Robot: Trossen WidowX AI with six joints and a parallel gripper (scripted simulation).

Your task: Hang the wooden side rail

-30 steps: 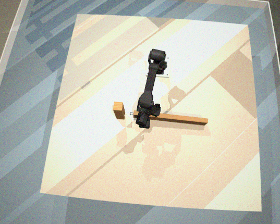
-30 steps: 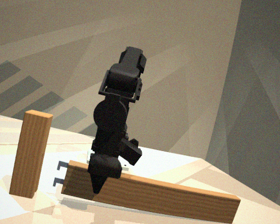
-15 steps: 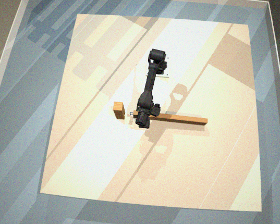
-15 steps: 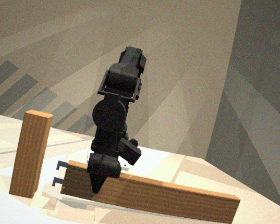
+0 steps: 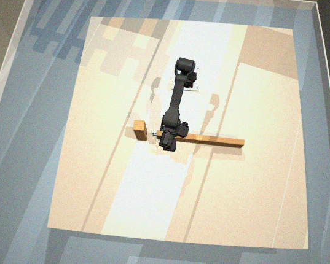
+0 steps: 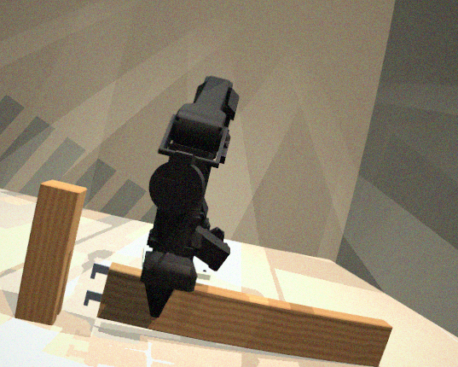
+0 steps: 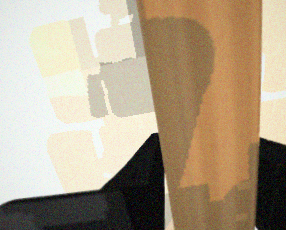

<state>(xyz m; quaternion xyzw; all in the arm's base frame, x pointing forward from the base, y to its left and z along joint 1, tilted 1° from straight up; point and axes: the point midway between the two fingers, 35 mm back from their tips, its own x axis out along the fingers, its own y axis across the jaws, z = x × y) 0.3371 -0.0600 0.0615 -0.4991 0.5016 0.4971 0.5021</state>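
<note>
Now: gripper tip 15 cm to the left of the headboard post and 4 cm below it.
</note>
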